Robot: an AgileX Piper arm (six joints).
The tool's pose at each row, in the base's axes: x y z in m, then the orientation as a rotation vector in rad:
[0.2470 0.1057 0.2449 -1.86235 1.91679 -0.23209]
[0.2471 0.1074 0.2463 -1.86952 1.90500 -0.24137]
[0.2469 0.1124 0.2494 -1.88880 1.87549 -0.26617]
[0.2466 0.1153 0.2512 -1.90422 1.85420 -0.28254]
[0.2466 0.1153 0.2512 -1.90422 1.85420 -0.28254]
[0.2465 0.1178 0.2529 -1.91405 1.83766 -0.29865]
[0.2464 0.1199 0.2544 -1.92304 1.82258 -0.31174]
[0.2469 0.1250 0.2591 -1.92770 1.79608 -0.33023]
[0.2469 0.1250 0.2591 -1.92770 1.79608 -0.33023]
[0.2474 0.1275 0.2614 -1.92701 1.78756 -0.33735]
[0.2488 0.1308 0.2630 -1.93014 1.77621 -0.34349]
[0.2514 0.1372 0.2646 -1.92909 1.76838 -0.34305]
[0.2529 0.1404 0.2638 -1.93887 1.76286 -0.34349]
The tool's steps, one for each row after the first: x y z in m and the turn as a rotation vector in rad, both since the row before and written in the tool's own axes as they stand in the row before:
[-0.0019 -0.0006 -0.0009 0.00573 0.00062 -0.01076]
[-0.0055 -0.0008 -0.0019 0.01404 0.00318 -0.02804]
[-0.0032 -0.0004 -0.0012 0.00834 0.00221 -0.02087]
[0.0000 0.0000 0.0000 0.00000 0.00000 0.00000]
[-0.0028 -0.0006 -0.0011 0.00906 0.00307 -0.01567]
[-0.0023 -0.0006 -0.0010 0.00747 0.00201 -0.01405]
[-0.0057 -0.0027 -0.0029 0.01779 -0.00249 -0.01781]
[0.0000 0.0000 0.0000 0.00000 0.00000 0.00000]
[-0.0027 -0.0016 -0.0013 0.00750 -0.00075 -0.00477]
[-0.0033 -0.0021 -0.0001 0.00614 -0.00167 -0.00798]
[-0.0062 -0.0033 0.0011 0.00434 -0.00489 -0.00284]
[-0.0028 -0.0010 0.0020 -0.00317 0.00025 -0.00798]

